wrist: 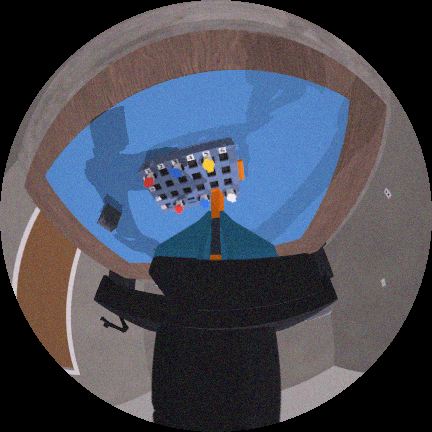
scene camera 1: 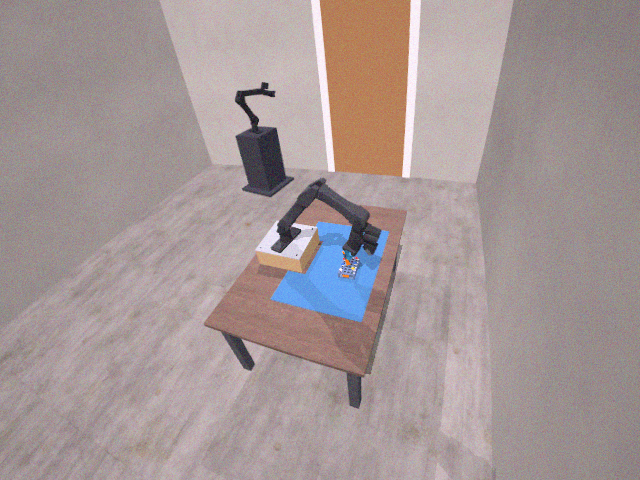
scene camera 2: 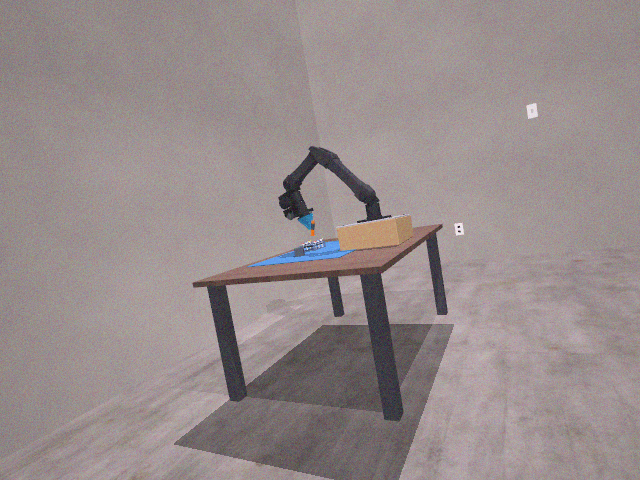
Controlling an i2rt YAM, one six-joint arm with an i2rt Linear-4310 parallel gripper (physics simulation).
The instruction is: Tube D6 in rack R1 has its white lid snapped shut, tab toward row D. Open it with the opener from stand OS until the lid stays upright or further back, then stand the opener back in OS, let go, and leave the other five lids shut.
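Frame: origin at the arm's base, x ahead, y right, z down, level; metres.
Where they show: gripper, fingertip midpoint: (wrist: 215, 215) (scene camera 1: 348, 259) (scene camera 2: 311, 229); arm's base, origin of the base link: (scene camera 1: 286, 239) (scene camera 2: 374, 220).
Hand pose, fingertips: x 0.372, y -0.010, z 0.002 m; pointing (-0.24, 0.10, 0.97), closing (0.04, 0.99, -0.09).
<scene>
Each offset is from my fingertips to the top centre of the thing. Level surfaces: height alone.
Rack R1 {dz +0.058, dx -0.013, dy -0.021 m} (wrist: 213, 144) (scene camera 1: 347, 270) (scene camera 2: 310, 248) lies on the blue mat {dz +0.100 m} (wrist: 201, 109) (scene camera 1: 320, 289). In the wrist view it holds red {dz +0.058, dx +0.003, dy -0.079 m} (wrist: 149, 181), blue {dz +0.058, dx +0.013, dy -0.042 m} (wrist: 174, 172) and yellow {dz +0.058, dx +0.021, dy -0.003 m} (wrist: 207, 165) lids in the far row, and red {dz +0.058, dx -0.049, dy -0.046 m} (wrist: 179, 208), blue {dz +0.058, dx -0.040, dy -0.009 m} (wrist: 204, 203) and white {dz +0.058, dx -0.031, dy +0.029 m} (wrist: 231, 196) lids in the near row. The white lid lies flat and shut. My gripper (wrist: 215, 215) (scene camera 1: 349, 253) (scene camera 2: 309, 222) is shut on the orange opener {dz -0.045, dx -0.012, dy +0.002 m} (wrist: 217, 203) (scene camera 2: 312, 226). The opener hangs above the rack, its tip just left of the white lid. The dark stand OS {dz +0.060, dx -0.087, dy -0.211 m} (wrist: 109, 216) stands empty to the left.
The arm's base sits on a tan box (scene camera 1: 281, 258) (scene camera 2: 374, 234) on the wooden table {dz +0.103 m} (scene camera 1: 289, 330) (scene camera 2: 310, 269). A second dark arm on a pedestal (scene camera 1: 261, 154) stands far off by the wall.
</scene>
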